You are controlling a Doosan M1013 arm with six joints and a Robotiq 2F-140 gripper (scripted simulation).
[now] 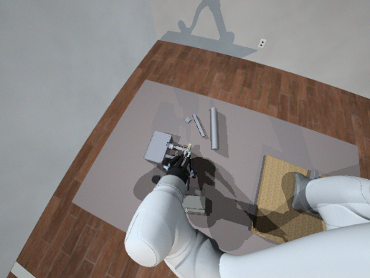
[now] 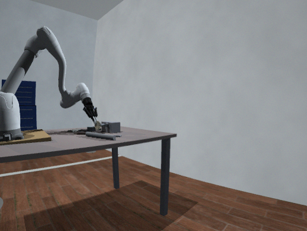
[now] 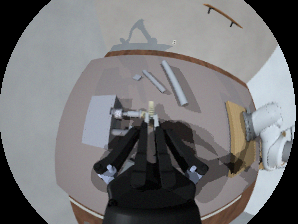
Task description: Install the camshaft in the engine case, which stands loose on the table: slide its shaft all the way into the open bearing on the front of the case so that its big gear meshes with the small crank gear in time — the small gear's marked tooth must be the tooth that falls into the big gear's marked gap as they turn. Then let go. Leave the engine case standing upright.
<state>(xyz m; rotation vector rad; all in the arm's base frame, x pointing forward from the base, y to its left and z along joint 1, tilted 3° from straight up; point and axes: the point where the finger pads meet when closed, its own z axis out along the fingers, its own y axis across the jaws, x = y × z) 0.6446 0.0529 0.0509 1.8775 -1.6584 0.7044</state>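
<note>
My hand is 40 mm past the short pin, 100 mm to the right of it and 90 mm above it. Also, from my hand: pale plate 110 mm behind, 180 mm to the left, 90 mm below; black disc 100 mm ahead, 150 mm to the left, 90 mm below; square block 30 mm ahead, 140 mm to the left, 80 mm below.
</note>
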